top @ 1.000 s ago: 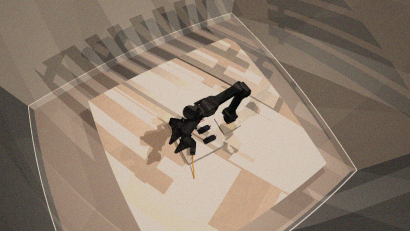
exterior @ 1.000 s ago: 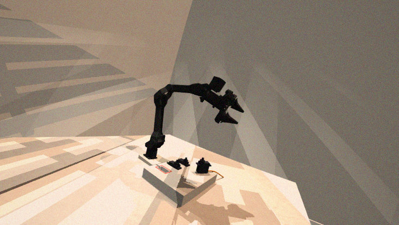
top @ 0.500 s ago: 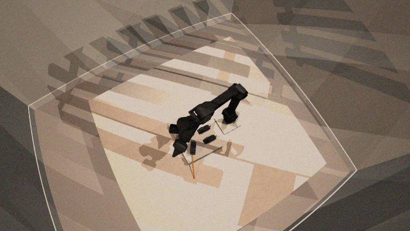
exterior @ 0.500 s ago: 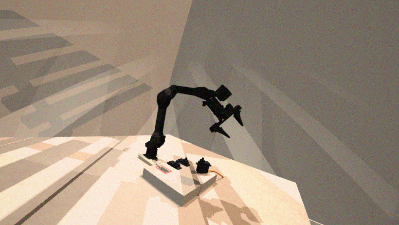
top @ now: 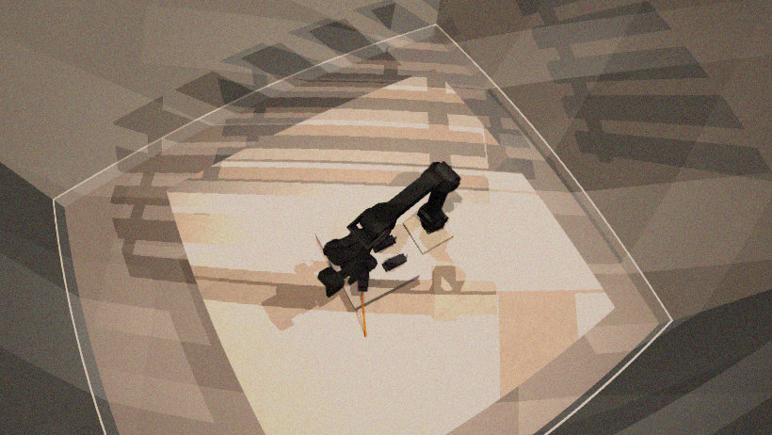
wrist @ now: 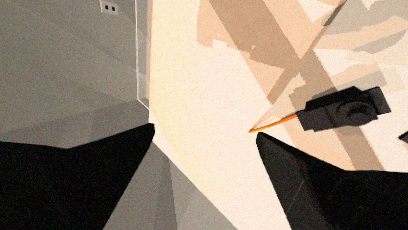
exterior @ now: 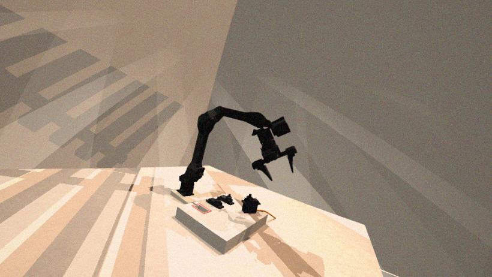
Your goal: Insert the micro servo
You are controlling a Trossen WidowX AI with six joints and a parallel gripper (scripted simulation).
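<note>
Now: gripper tip 100 mm past the deck, 130 mm to the left of it and 210 mm above it.
</note>
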